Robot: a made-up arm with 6 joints.
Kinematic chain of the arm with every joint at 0, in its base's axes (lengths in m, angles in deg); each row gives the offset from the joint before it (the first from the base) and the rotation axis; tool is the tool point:
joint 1: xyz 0 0 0.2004 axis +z
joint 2: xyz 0 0.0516 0 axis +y
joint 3: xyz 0 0 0.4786 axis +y
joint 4: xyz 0 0 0.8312 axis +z
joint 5: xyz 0 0 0 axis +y
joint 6: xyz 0 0 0.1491 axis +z
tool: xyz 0 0 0
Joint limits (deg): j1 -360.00..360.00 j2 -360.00..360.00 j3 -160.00..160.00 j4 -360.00..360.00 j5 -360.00..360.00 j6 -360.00..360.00
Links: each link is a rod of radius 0.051 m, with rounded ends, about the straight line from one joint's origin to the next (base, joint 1, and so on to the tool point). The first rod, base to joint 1, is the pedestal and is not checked.
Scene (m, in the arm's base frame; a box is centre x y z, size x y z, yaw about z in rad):
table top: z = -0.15
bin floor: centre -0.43 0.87 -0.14 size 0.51 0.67 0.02 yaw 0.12
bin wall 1: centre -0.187 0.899 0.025 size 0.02 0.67 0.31 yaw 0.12
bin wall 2: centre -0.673 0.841 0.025 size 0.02 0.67 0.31 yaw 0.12
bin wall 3: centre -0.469 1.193 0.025 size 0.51 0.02 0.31 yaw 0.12
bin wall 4: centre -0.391 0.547 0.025 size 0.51 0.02 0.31 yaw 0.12
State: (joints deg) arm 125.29 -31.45 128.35 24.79 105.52 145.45
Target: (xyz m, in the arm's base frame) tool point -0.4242 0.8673 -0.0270
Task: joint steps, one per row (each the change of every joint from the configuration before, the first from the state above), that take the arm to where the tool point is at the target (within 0.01 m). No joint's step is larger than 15 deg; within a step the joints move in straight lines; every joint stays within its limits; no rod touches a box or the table.
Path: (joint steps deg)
1: -3.21 14.12 -8.66 0.39 -6.87 0.00
2: -3.22 14.12 -8.66 0.39 -6.87 0.00
3: -3.21 14.12 -8.66 0.40 -6.87 0.00
4: -3.22 14.12 -8.66 0.39 -6.87 0.00
5: -3.21 14.12 -8.66 0.39 -6.87 0.00

